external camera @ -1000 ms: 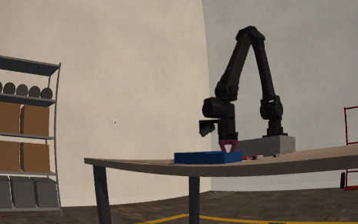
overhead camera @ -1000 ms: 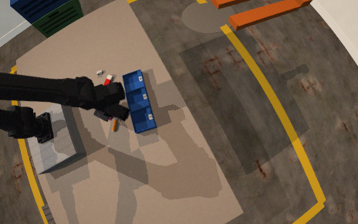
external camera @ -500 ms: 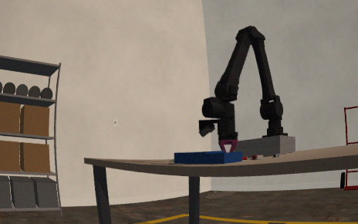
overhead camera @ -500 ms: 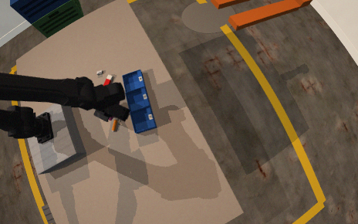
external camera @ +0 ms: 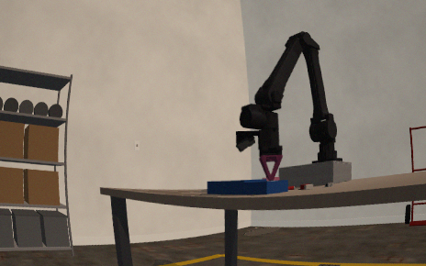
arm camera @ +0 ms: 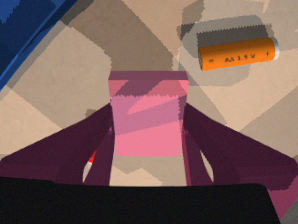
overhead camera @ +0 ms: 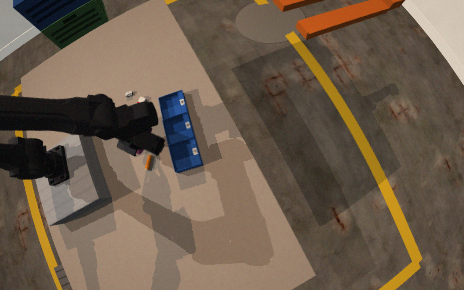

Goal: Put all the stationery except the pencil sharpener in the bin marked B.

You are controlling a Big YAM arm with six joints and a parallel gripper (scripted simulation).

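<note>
Now: the joined blue bins 11 cm ahead of my hand and 2 cm below it. The rest, counted from my hand: pink eraser block (right at my hand); orange stick (6 cm to the right, 4 cm below, 2 cm behind); small red piece (7 cm to the left, 4 cm below).
</note>
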